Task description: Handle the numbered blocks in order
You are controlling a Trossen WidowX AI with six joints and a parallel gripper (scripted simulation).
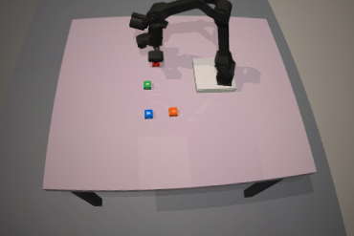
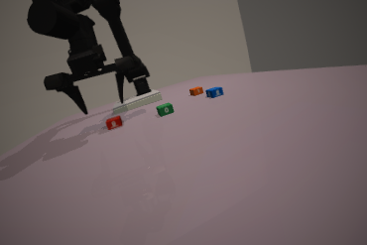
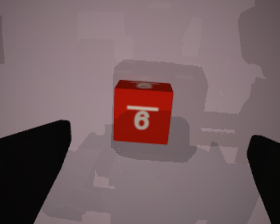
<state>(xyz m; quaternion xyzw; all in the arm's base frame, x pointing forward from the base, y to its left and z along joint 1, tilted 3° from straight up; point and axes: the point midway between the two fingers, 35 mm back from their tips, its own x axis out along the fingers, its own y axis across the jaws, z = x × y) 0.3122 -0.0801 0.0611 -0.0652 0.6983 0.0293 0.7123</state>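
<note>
Now: the red block 4 cm below my gripper tip and 1 cm to the left of it. From my gripper tip the other things lie so: orange block (25 cm to the left, 10 cm behind, 4 cm below); green block (13 cm to the left, 4 cm below, 2 cm ahead); blue block (27 cm to the left, 4 cm below).
</note>
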